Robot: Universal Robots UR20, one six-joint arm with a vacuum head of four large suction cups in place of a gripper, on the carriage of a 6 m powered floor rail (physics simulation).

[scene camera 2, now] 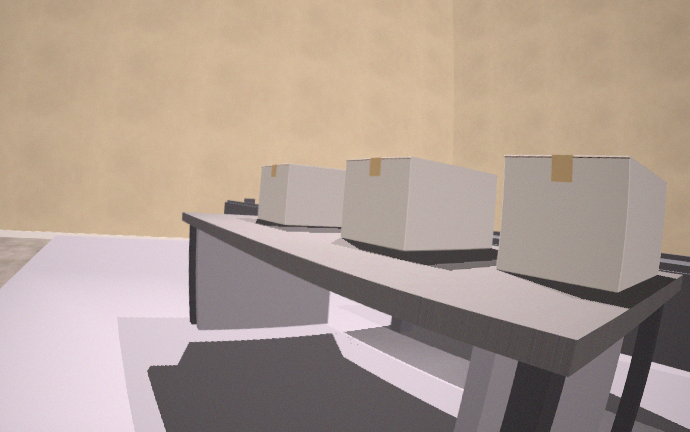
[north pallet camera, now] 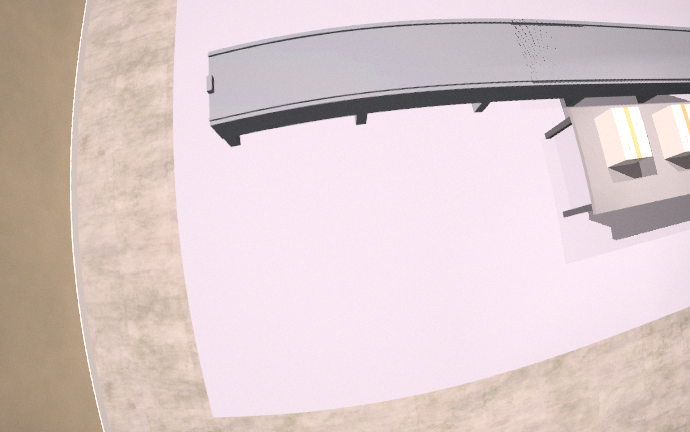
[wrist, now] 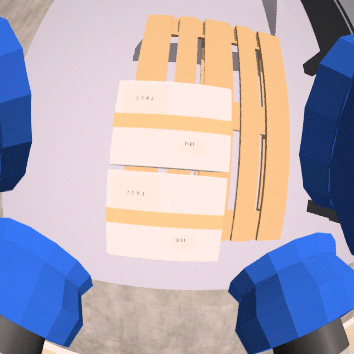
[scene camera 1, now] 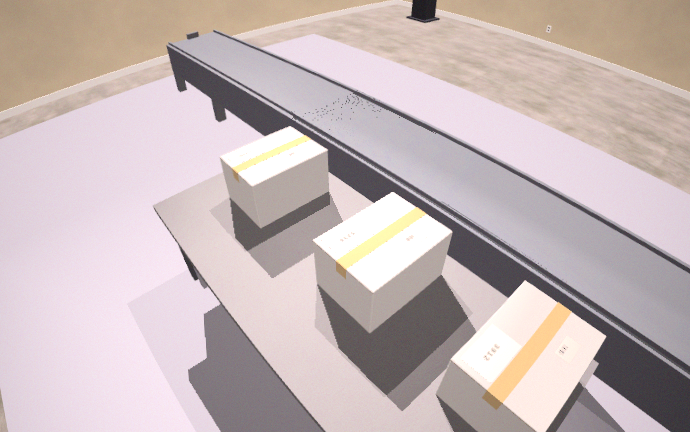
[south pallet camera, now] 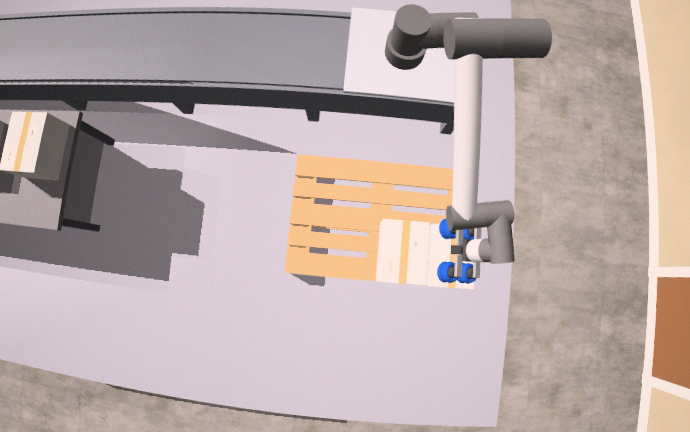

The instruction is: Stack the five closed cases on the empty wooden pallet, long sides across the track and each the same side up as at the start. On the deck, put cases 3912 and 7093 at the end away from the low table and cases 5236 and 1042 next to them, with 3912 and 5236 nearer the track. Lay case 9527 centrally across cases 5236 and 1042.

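Where they show: hand, its tool point: (wrist: 160, 226); arm's base, origin of its link: (south pallet camera: 404, 52).
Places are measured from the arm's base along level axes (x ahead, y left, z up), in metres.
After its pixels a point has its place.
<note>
My suction head (south pallet camera: 457, 250) {y 0.284, x 1.206, z 0.286 m}, four blue cups, hangs empty above case 7093 in the south pallet view. Case 7093 (south pallet camera: 436, 251) {y 0.298, x 1.186, z -0.195 m} (wrist: 165, 195) {y 0.333, x 1.208, z -0.194 m} lies at the wooden pallet's (south pallet camera: 336, 165) {y -0.365, x 0.654, z -0.426 m} (wrist: 277, 150) {y 0.111, x 0.678, z -0.426 m} end away from the low table, on the side far from the track. Case 1042 (south pallet camera: 417, 256) {y 0.183, x 1.226, z -0.194 m} (wrist: 150, 145) {y 0.183, x 1.266, z -0.194 m} lies beside it towards the table, a narrow gap between, labels up. Case 3912 (scene camera 1: 552, 376) {y -2.216, x 0.826, z 0.192 m} (scene camera 2: 560, 228) {y -2.293, x 0.980, z 0.057 m} (south pallet camera: 40, 137) {y -2.162, x 0.759, z 0.191 m} stands on the low table's pallet end. A middle case (scene camera 1: 392, 264) {y -2.770, x 0.859, z 0.192 m} (scene camera 2: 376, 213) {y -2.855, x 0.980, z 0.043 m} and a far case (scene camera 1: 295, 185) {y -3.406, x 0.781, z 0.091 m} (scene camera 2: 305, 193) {y -3.406, x 0.901, z 0.083 m} (north pallet camera: 613, 147) {y -3.694, x 0.862, z 0.091 m} stand there too, labels too small to read.
The low table (scene camera 1: 274, 315) {y -3.003, x 1.181, z -0.040 m} (scene camera 2: 381, 264) {y -2.567, x 1.181, z -0.040 m} (north pallet camera: 611, 197) {y -3.719, x 1.203, z -0.040 m} (south pallet camera: 30, 208) {y -2.346, x 1.181, z -0.040 m} stands beside the long raised track (scene camera 1: 458, 173) (north pallet camera: 356, 66) (south pallet camera: 203, 50). The arm's carriage (south pallet camera: 366, 55) {y -0.231, x 0.047, z 0.000 m} is at the track's pallet end. The arm reaches across the pallet's end.
</note>
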